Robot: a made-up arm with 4 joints.
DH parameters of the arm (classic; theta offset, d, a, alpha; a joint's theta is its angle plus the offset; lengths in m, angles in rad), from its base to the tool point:
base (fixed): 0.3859 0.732 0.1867 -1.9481
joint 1: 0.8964 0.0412 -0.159 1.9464
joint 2: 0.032 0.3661 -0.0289 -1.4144
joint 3: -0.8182 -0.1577 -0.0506 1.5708
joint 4: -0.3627 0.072 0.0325 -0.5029
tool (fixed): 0.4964 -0.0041 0 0
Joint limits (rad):
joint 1: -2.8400..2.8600
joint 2: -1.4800..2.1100
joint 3: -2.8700..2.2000
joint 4: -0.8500..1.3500
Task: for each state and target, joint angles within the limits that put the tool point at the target. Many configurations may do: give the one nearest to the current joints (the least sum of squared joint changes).
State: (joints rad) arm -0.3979 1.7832 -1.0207 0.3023
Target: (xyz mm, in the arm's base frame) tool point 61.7 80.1 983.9
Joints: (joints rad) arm -1.2923 2.0940 -1.4323 0.3208
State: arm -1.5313 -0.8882 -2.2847 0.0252
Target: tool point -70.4 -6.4 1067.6
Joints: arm -0.6610 -1.4746 -2.7570 -0.2215
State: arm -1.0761 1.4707 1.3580 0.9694
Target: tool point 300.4 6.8 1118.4
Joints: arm -0.4039 0.8644 0.7008 0.5994
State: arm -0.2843 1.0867 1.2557 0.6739
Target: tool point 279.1 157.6 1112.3
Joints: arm -0.5258 1.7490 1.2849 1.1107
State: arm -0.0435 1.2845 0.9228 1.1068
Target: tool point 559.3 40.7 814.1
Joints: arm 0.7113 1.3613 0.6497 1.0360
